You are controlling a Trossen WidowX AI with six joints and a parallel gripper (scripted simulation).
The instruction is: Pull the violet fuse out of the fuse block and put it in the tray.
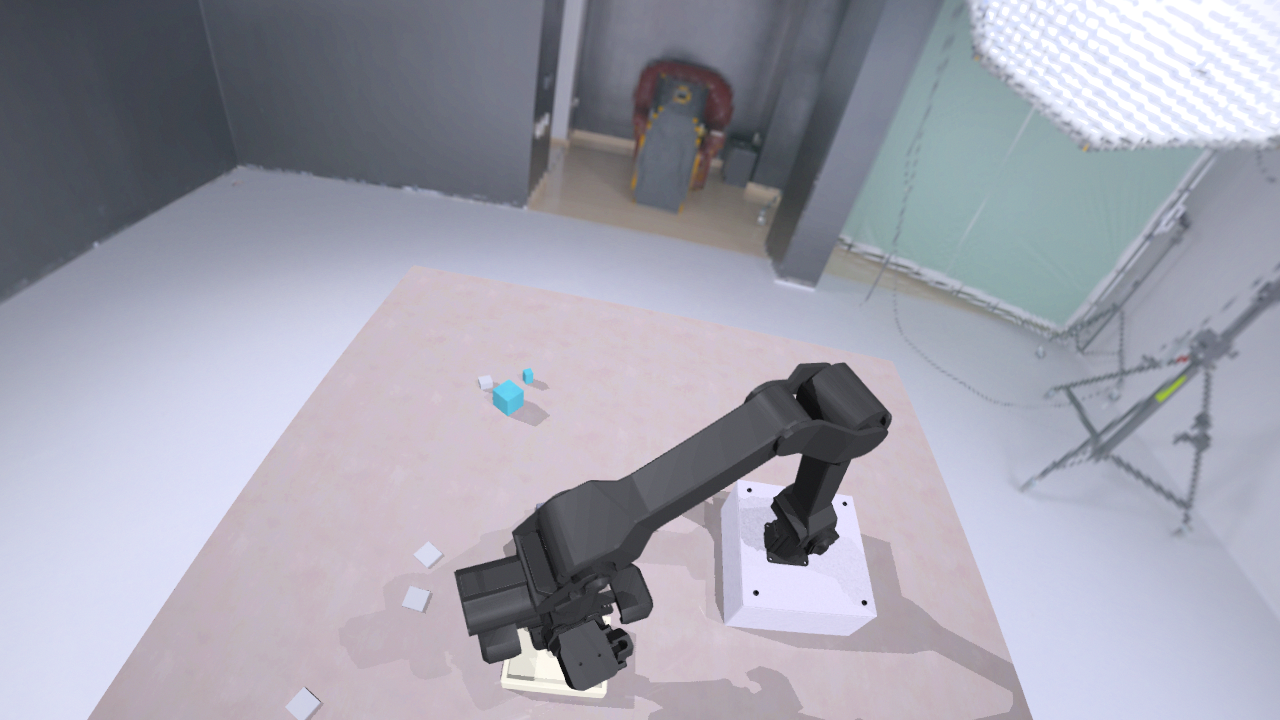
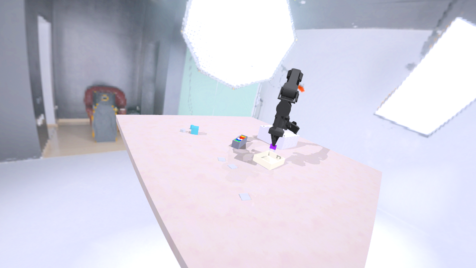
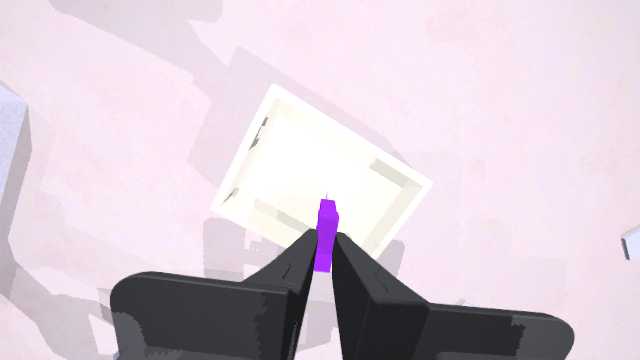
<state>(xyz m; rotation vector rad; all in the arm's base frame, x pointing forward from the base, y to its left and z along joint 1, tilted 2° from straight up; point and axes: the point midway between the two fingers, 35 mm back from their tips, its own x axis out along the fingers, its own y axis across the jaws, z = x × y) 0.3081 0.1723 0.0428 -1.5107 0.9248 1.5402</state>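
My gripper tip is 10 mm above the violet fuse. Also, from my gripper tip: green fuse: 200 mm to the right, 60 mm below, 40 mm ahead; cream tray: 90 mm below; blue fuse: 200 mm to the right, 60 mm below, 20 mm ahead.
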